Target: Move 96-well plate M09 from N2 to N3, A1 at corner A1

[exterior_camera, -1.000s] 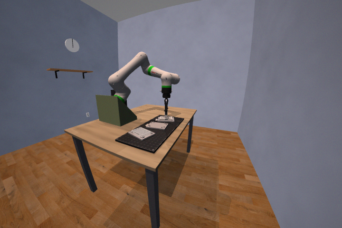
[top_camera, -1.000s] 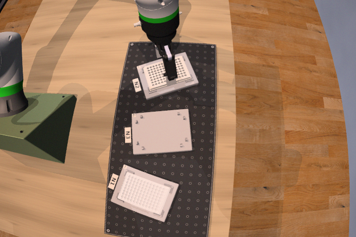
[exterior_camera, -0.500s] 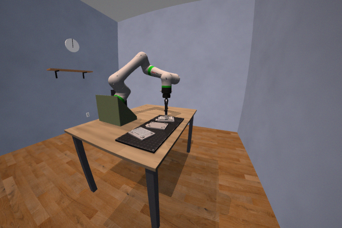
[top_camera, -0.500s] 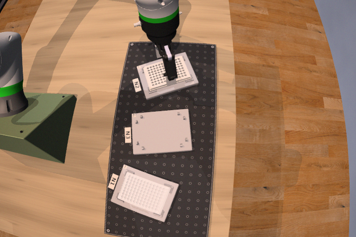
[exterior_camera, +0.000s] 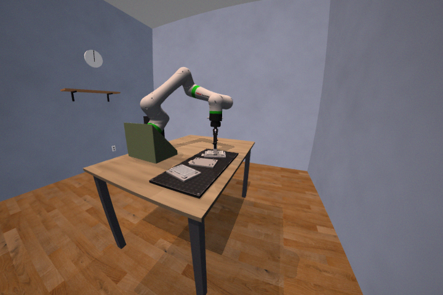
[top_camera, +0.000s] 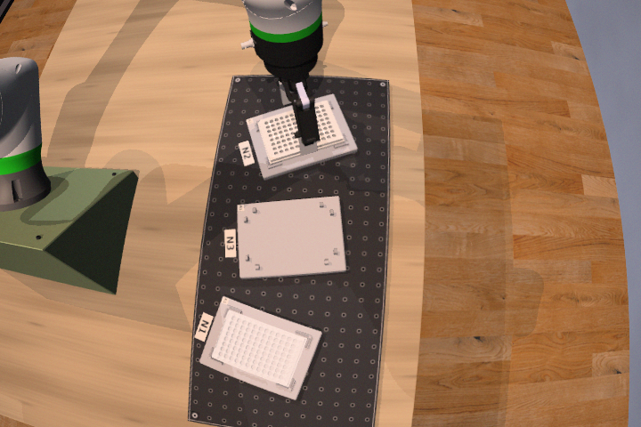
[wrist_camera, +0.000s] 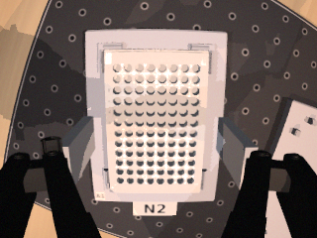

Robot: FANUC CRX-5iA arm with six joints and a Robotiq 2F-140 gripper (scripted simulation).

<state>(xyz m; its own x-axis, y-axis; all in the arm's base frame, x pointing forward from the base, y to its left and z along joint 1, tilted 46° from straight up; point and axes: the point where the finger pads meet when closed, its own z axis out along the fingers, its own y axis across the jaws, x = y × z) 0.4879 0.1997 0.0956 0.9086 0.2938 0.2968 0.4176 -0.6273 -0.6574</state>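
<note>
Now: the nest N2 60 mm below my hand. From my hand the other things lie so: A1 mark: 80 mm behind, 140 mm to the right, 50 mm below; then landing nest N3: 10 mm ahead, 180 mm to the right, 60 mm below; then N2 label: 90 mm behind, 40 mm to the right, 60 mm below.
</note>
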